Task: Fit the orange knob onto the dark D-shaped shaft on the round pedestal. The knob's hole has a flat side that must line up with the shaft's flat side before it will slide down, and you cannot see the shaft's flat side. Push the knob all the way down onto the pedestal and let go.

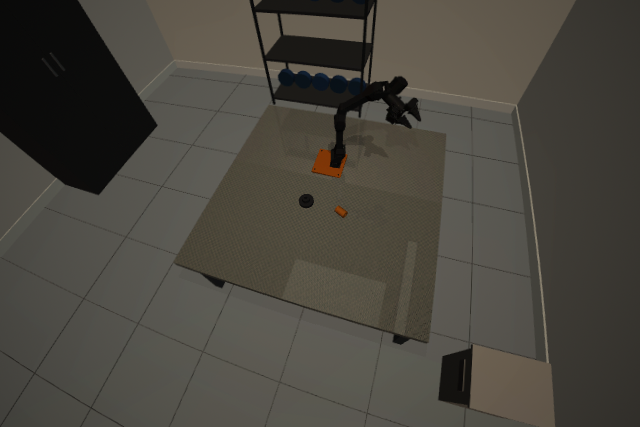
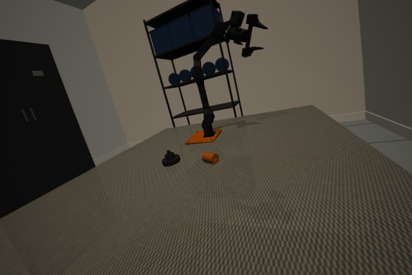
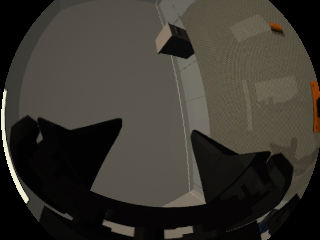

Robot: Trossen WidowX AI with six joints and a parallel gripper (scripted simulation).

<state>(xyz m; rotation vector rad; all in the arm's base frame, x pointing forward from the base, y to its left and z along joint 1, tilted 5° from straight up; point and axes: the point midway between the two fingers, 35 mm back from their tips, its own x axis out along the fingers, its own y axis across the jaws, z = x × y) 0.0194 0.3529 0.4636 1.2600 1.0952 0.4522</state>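
Now: gripper tip 27 cm short of the orange knob, 31 cm to the left of it and 42 cm above it. Also, from my gripper tip: pedestal 23 cm ahead, 51 cm to the right, 41 cm below.
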